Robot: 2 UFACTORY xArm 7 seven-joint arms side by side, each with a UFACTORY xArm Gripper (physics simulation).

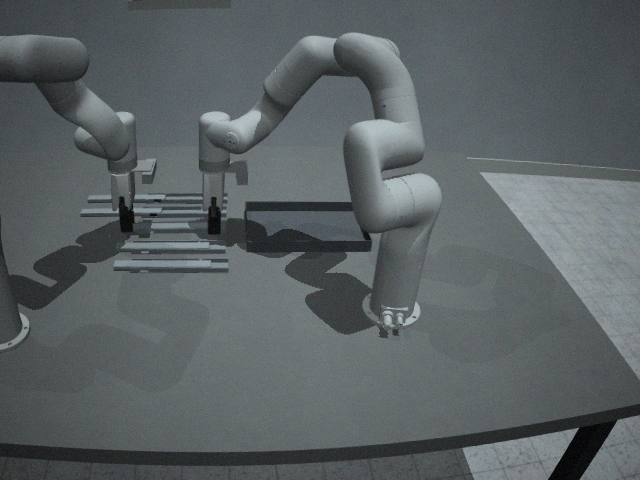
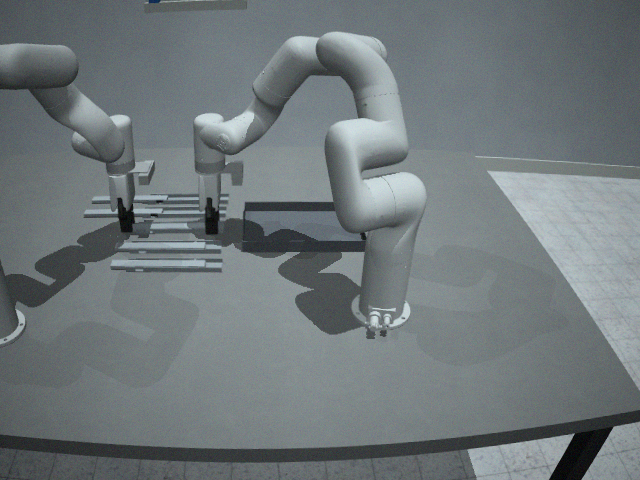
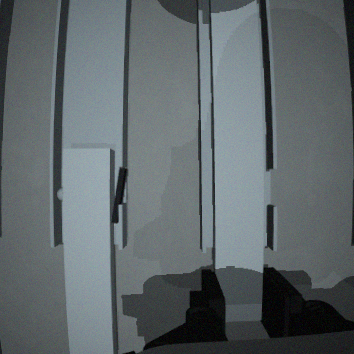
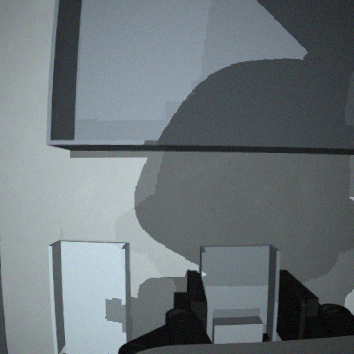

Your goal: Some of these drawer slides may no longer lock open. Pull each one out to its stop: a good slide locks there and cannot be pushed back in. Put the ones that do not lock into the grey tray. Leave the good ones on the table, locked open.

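Places are measured from the left arm's base along level axes (x right, y back, z down), in metres.
Where they show: left gripper, fingertip midpoint: [image 1: 127, 228] [image 2: 128, 228] [image 3: 236, 293]; right gripper, fingertip midpoint: [image 1: 214, 228] [image 2: 212, 229] [image 4: 234, 295]; left arm's base, link origin: [image 1: 2, 332] [image 2: 0, 329]; right arm's base, link origin: [image 1: 390, 310] [image 2: 380, 311].
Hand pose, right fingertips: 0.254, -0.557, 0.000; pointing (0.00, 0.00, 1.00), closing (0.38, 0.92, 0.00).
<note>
Things, the pixels of their centre, and the offset from my right fingertips, as dx, dy, dz.
- middle slide, body centre: [image 3: 234, 112] [image 1: 165, 226] [image 2: 165, 226] -0.116, +0.049, -0.008
- rearmost slide, body centre: [image 1: 126, 198] [image 2: 129, 199] -0.299, -0.045, -0.007
- grey tray, body centre: [image 1: 305, 225] [image 2: 302, 225] +0.216, -0.081, -0.015
My left gripper [image 1: 126, 228] [image 2: 125, 228] [image 3: 236, 293] is shut on the inner rail end of the middle slide [image 1: 169, 226] [image 2: 169, 226] [image 3: 239, 150], which sticks out a short way at the left. My right gripper [image 1: 214, 230] [image 2: 211, 230] [image 4: 234, 295] is shut on that slide's outer rail at its right end. The second slide from the back [image 1: 98, 212] [image 2: 98, 213] [image 3: 87, 210] [image 4: 95, 290] and the rearmost slide [image 1: 103, 198] [image 2: 105, 199] are drawn far out to the left. Two front slides [image 1: 170, 248] [image 1: 170, 264] look nearly closed. All lie flat.
The grey tray [image 1: 310, 246] [image 2: 305, 246] [image 4: 65, 75] stands right of the slides, and no slide shows inside its visible part. The right arm's base [image 1: 391, 310] [image 2: 381, 310] stands in front of the tray's right end. Arm shadows cover parts of the slides and tray.
</note>
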